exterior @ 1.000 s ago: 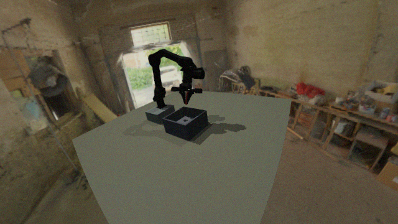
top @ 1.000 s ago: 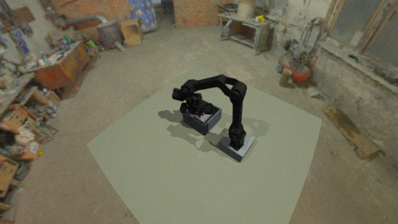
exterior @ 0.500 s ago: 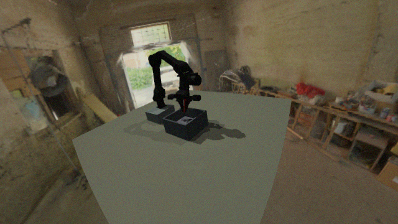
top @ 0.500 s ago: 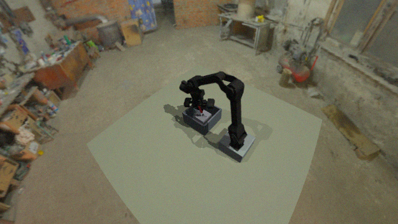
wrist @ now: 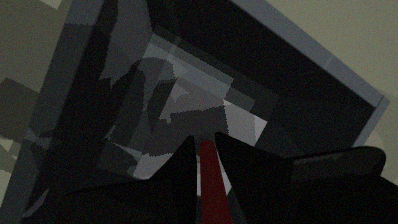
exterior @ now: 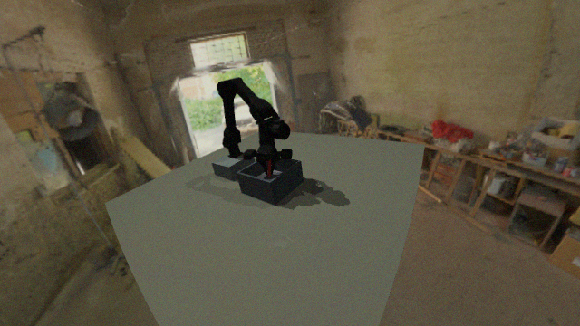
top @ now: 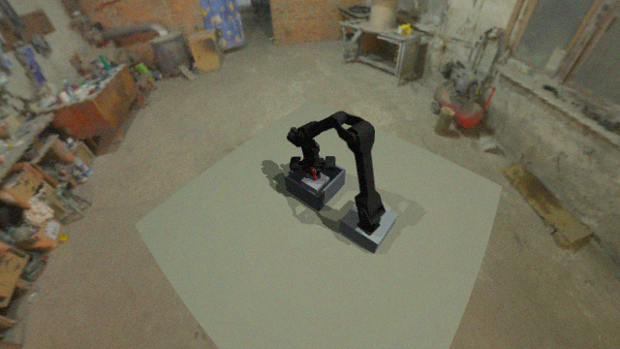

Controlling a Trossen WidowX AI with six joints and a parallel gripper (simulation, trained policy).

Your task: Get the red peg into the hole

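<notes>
My gripper tip is now 10 mm past the light plate, 10 mm to the right of it and 20 mm above it. Also, from my gripper tip: dark box (10 mm behind, 10 mm to the left, 40 mm below); then red peg (20 mm to the left, 30 mm above).
</notes>
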